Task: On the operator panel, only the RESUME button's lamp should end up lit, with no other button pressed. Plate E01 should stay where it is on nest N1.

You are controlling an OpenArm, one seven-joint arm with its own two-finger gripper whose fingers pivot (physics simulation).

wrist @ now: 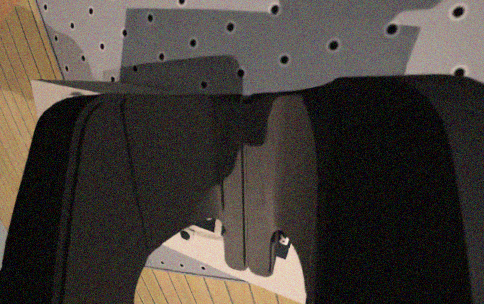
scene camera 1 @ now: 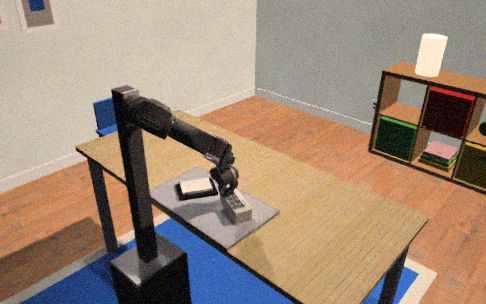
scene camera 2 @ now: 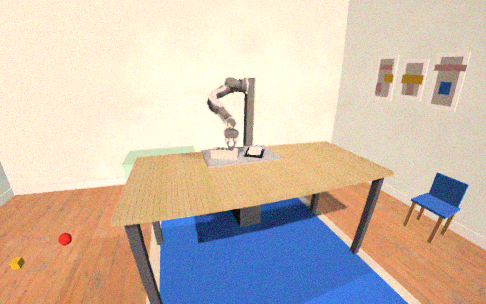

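Note:
The operator panel (scene camera 1: 241,213) (scene camera 2: 223,154) (wrist: 287,283) is a pale box with dark cells on top, standing on a grey board. My gripper (scene camera 1: 228,194) (scene camera 2: 231,147) (wrist: 256,181) is shut and empty, fingers pointing down over the panel's end toward the plate. In the wrist view the fingertips hide part of the panel; dark patches show on both sides. Whether they touch it I cannot tell. The button names and lamps cannot be made out. Plate E01 (scene camera 1: 196,186) (scene camera 2: 256,150), white, lies flat on the black nest N1 (scene camera 1: 186,196), beside the panel.
The grey perforated board (scene camera 1: 206,220) (wrist: 310,25) lies on the wooden table (scene camera 1: 340,215) (scene camera 2: 280,180) near the arm's dark column (scene camera 1: 139,200) (scene camera 2: 249,110). A blue chair (scene camera 2: 435,202), a shelf unit (scene camera 1: 376,112) and a lamp (scene camera 1: 431,55) stand away from the table.

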